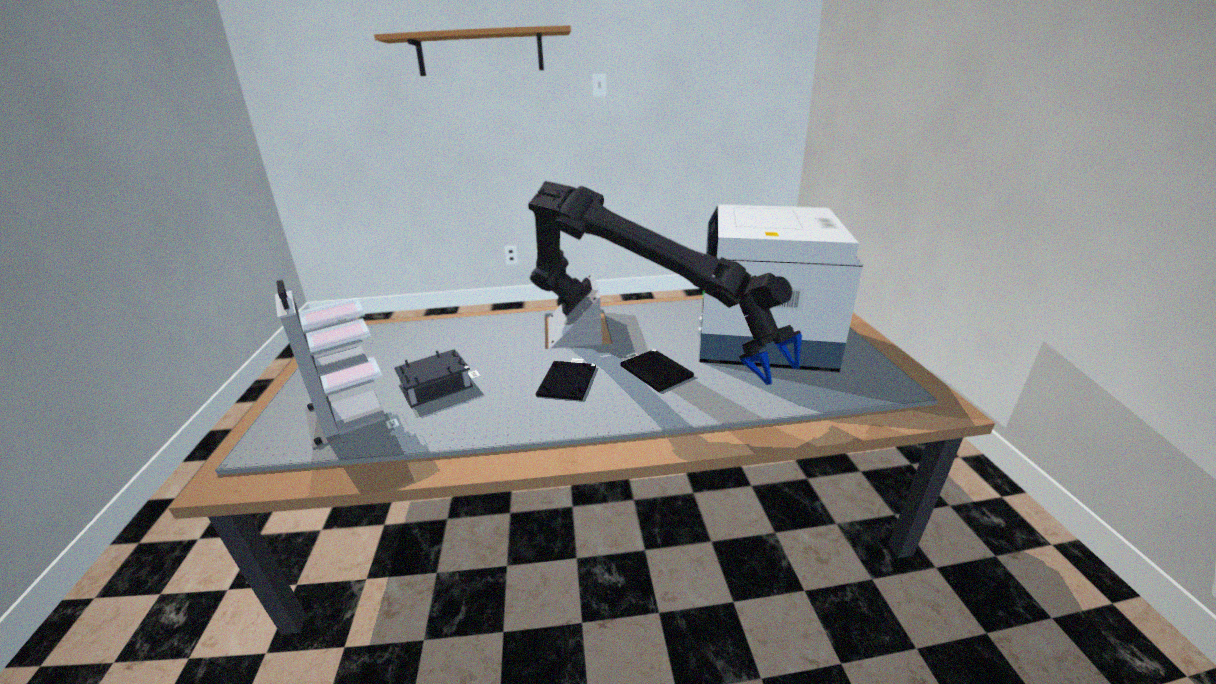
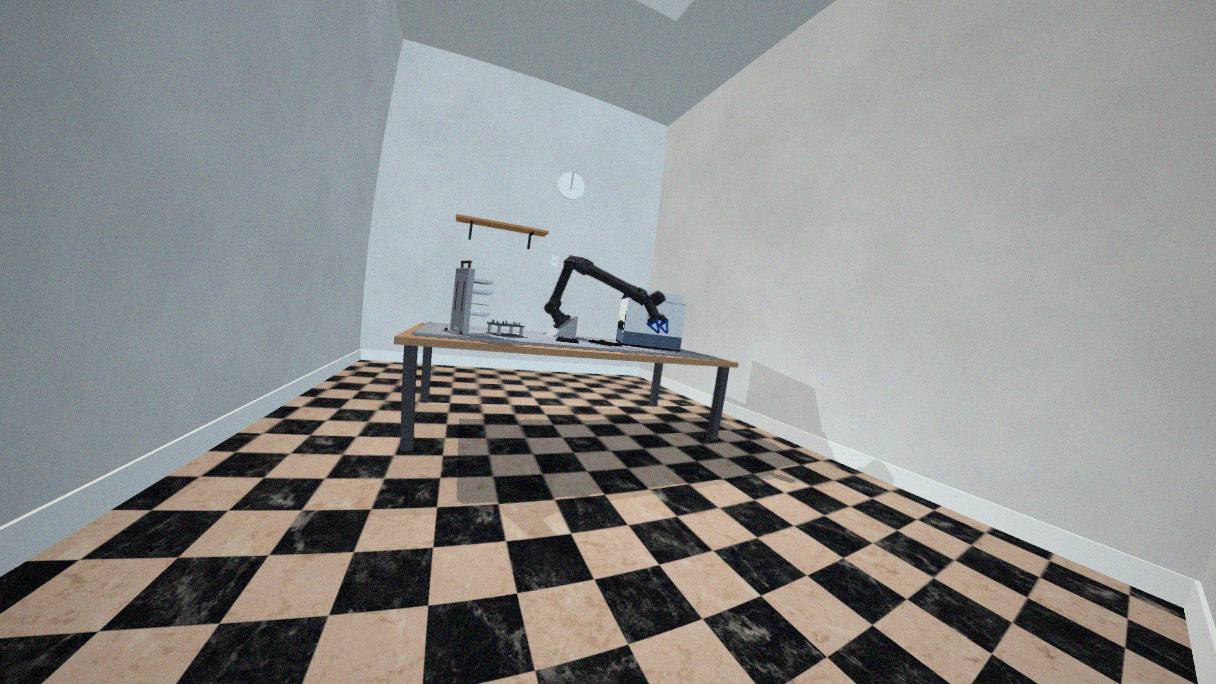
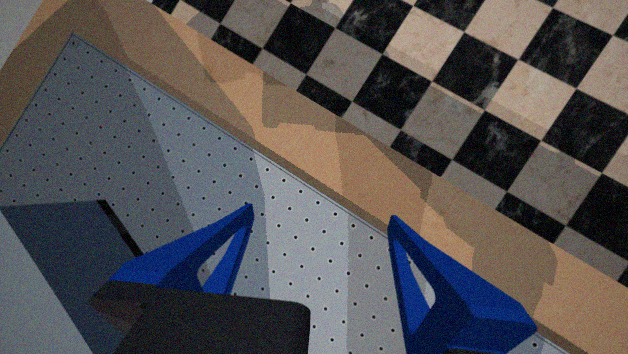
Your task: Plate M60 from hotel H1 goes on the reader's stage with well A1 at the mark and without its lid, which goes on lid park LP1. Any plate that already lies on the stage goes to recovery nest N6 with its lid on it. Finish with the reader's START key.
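My gripper is open and empty, pointing down beside the reader's near side, above the grey perforated board. The reader is a white box with a dark blue base at the right of the table. Its stage and START key do not show. The plate hotel stands at the far left, with pinkish lidded plates on several shelves, among them a top plate. Labels are too small to read, so I cannot tell which plate is M60.
A dark raised stand with short posts is right of the hotel. Two flat black nests or pads, one nearer the middle and one nearer the reader, lie in front of the arm's base. The board's edge is close to the gripper.
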